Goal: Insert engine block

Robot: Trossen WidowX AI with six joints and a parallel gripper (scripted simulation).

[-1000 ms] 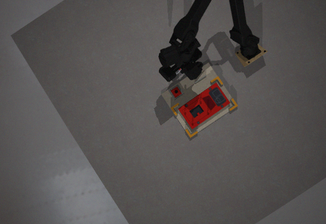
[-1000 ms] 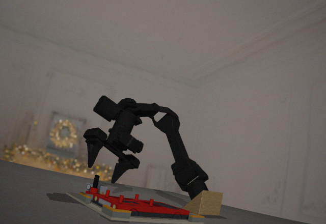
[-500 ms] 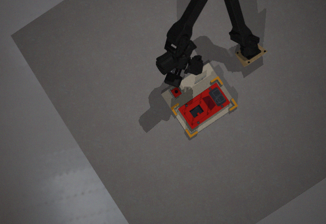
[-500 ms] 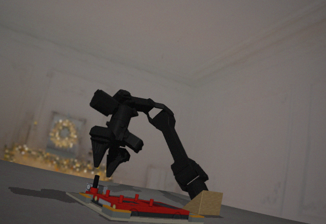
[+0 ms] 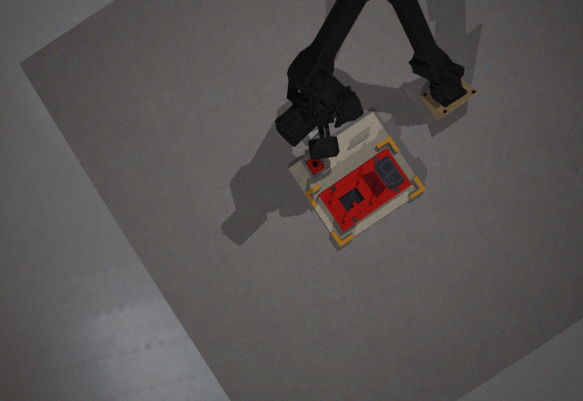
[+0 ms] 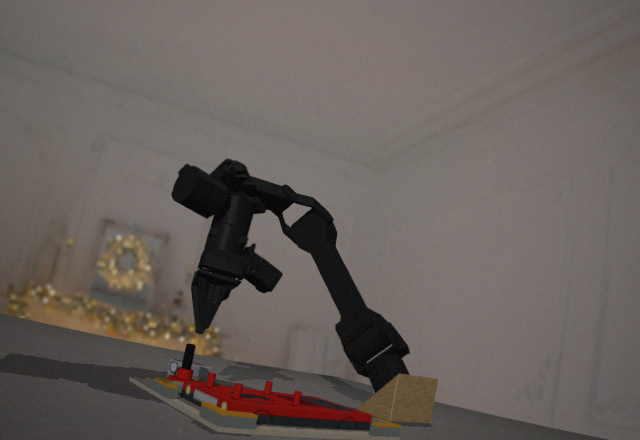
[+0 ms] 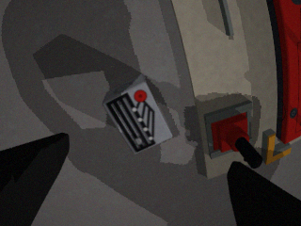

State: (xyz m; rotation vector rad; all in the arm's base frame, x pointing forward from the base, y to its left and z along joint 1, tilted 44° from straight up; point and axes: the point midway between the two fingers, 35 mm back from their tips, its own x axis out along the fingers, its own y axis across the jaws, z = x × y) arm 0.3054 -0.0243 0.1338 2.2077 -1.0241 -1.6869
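My gripper tip is now 7 cm above the grey engine block and 1 cm to the left of it.
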